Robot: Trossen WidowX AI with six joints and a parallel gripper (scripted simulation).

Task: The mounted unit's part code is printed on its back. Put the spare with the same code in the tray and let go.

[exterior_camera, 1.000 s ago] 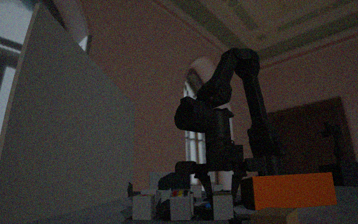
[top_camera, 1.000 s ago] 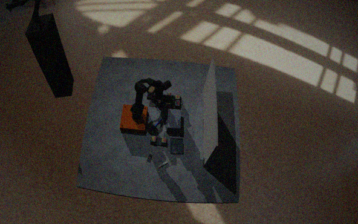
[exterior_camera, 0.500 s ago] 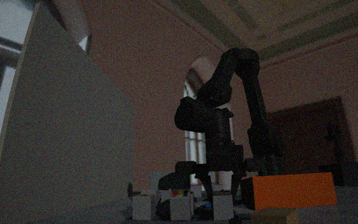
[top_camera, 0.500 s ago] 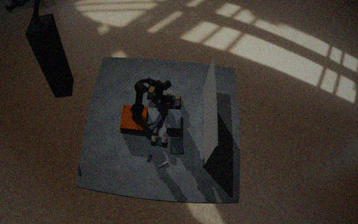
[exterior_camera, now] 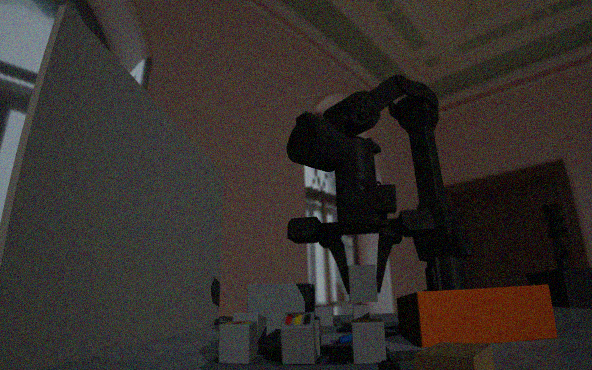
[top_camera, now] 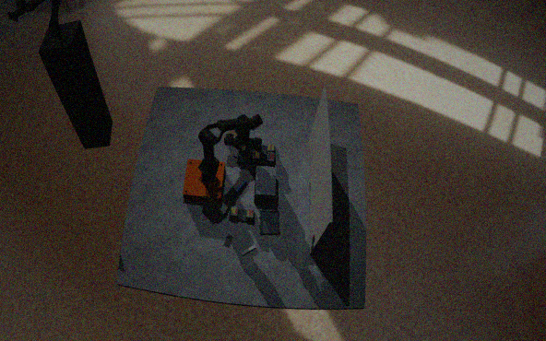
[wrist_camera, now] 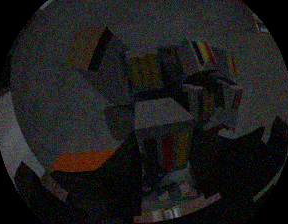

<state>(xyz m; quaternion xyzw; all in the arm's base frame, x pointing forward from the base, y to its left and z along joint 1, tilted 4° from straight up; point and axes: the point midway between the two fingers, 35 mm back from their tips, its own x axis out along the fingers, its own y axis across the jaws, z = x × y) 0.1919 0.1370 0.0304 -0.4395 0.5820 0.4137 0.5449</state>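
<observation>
Right now my gripper tip is 10 cm short of the dark square tray, 39 cm to the left of it and 8 cm above it. From my gripper tip the other things lie so: spare block: 2 cm above; then tan block: 5 cm behind, 13 cm to the left, 7 cm below; then mounted unit: 10 cm ahead, 19 cm to the right, 3 cm below.
</observation>
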